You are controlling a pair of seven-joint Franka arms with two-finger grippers.
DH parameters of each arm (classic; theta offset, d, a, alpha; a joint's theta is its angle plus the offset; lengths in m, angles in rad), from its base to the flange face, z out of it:
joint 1: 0 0.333 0 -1.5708
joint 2: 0 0 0 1.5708
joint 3: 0 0.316 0.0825 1.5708
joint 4: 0 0 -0.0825 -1.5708
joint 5: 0 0.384 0 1.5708
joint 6: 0 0 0.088 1.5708
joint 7: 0 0.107 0 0
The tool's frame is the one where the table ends.
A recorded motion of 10 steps. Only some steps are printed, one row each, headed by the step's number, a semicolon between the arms.
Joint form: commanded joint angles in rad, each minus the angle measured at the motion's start. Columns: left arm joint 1, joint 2, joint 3, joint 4, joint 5, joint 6, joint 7; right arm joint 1, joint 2, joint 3, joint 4, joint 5, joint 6, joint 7.
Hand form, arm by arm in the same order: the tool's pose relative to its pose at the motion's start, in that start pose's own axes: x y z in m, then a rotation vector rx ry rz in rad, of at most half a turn. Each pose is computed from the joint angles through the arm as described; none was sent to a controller.
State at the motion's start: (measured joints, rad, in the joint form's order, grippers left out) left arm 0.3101 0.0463 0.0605 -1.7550 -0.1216 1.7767 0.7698; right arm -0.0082 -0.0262 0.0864 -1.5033 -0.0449 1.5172 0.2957
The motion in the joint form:
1: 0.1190 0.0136 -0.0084 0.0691 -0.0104 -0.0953 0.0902; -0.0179 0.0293 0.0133 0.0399 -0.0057 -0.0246 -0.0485
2: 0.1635 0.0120 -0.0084 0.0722 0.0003 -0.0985 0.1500; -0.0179 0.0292 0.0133 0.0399 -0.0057 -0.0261 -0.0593
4: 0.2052 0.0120 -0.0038 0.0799 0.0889 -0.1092 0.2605; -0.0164 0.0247 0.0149 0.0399 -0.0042 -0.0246 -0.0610
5: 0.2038 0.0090 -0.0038 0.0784 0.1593 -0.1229 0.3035; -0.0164 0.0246 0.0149 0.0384 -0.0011 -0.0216 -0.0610
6: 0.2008 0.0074 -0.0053 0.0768 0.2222 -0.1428 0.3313; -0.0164 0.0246 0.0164 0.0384 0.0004 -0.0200 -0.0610
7: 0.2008 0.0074 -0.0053 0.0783 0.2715 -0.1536 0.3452; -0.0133 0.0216 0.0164 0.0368 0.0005 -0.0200 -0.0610
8: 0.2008 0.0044 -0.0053 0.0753 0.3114 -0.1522 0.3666; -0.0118 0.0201 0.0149 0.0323 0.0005 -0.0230 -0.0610
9: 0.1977 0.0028 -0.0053 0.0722 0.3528 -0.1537 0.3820; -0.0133 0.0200 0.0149 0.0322 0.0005 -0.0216 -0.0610
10: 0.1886 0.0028 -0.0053 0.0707 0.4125 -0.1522 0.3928; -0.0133 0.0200 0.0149 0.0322 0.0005 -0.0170 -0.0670
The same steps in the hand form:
1: -0.0419 -0.0413 -0.0242 -0.0305 -0.0067 -0.0142; 0.0074 0.0020 0.0000 -0.0069 -0.0127 -0.0430
2: -0.0620 -0.0581 -0.0292 -0.0205 -0.0081 0.0034; 0.0072 0.0021 0.0001 -0.0072 -0.0141 -0.0538
4: -0.0898 -0.0787 -0.0352 0.0276 -0.0777 0.0782; 0.0055 0.0006 -0.0026 -0.0045 -0.0085 -0.0585
5: -0.0962 -0.0804 -0.0357 0.0524 -0.1443 0.1289; 0.0057 0.0002 -0.0023 -0.0011 -0.0078 -0.0588
6: -0.1009 -0.0806 -0.0351 0.0658 -0.2093 0.1650; 0.0056 -0.0008 -0.0024 0.0008 -0.0066 -0.0604
7: -0.1056 -0.0827 -0.0361 0.0817 -0.2569 0.1814; 0.0042 -0.0023 -0.0035 0.0012 -0.0051 -0.0634
8: -0.1092 -0.0845 -0.0376 0.1002 -0.2914 0.2059; 0.0034 -0.0021 -0.0019 -0.0006 -0.0108 -0.0636
9: -0.1115 -0.0854 -0.0381 0.1162 -0.3297 0.2271; 0.0037 -0.0014 -0.0020 -0.0003 -0.0095 -0.0621
10: -0.1116 -0.0861 -0.0391 0.1450 -0.3825 0.2515; 0.0042 -0.0015 -0.0024 0.0009 -0.0051 -0.0680

